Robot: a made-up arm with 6 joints. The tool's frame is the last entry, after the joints.
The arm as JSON. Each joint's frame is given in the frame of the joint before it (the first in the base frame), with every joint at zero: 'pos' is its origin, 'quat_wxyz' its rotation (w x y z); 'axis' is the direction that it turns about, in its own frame. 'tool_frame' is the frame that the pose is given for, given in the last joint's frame.
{
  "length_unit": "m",
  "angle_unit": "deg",
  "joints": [
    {
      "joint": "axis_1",
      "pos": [
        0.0,
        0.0,
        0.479
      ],
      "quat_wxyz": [
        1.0,
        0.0,
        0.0,
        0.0
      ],
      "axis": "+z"
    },
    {
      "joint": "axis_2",
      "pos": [
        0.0,
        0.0,
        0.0
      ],
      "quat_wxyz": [
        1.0,
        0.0,
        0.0,
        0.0
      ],
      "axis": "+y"
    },
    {
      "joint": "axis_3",
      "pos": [
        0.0,
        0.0,
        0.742
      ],
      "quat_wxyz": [
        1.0,
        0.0,
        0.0,
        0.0
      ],
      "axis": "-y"
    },
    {
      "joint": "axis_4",
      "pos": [
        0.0,
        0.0,
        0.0
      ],
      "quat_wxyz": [
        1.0,
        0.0,
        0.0,
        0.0
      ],
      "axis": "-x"
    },
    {
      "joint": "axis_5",
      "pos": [
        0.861,
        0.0,
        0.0
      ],
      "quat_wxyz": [
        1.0,
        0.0,
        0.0,
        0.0
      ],
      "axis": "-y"
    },
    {
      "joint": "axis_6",
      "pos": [
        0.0,
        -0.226,
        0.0
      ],
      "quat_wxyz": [
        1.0,
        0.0,
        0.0,
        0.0
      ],
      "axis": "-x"
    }
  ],
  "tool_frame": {
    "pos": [
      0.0,
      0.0,
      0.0
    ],
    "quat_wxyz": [
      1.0,
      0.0,
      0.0,
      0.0
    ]
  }
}
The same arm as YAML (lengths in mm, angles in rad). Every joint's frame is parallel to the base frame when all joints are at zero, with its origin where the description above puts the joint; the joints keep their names.
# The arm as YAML. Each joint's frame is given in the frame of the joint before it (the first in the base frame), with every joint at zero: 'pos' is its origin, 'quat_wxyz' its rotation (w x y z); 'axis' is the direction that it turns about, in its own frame. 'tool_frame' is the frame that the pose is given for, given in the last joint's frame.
length_unit: mm
angle_unit: rad
joints:
  - joint: axis_1
    pos: [0.0, 0.0, 479.0]
    quat_wxyz: [1.0, 0.0, 0.0, 0.0]
    axis: "+z"
  - joint: axis_2
    pos: [0.0, 0.0, 0.0]
    quat_wxyz: [1.0, 0.0, 0.0, 0.0]
    axis: "+y"
  - joint: axis_3
    pos: [0.0, 0.0, 742.0]
    quat_wxyz: [1.0, 0.0, 0.0, 0.0]
    axis: "-y"
  - joint: axis_4
    pos: [0.0, 0.0, 0.0]
    quat_wxyz: [1.0, 0.0, 0.0, 0.0]
    axis: "-x"
  - joint: axis_5
    pos: [861.0, 0.0, 0.0]
    quat_wxyz: [1.0, 0.0, 0.0, 0.0]
    axis: "-y"
  - joint: axis_6
    pos: [0.0, -226.0, 0.0]
    quat_wxyz: [1.0, 0.0, 0.0, 0.0]
    axis: "-x"
tool_frame:
  pos: [0.0, 0.0, 0.0]
  quat_wxyz: [1.0, 0.0, 0.0, 0.0]

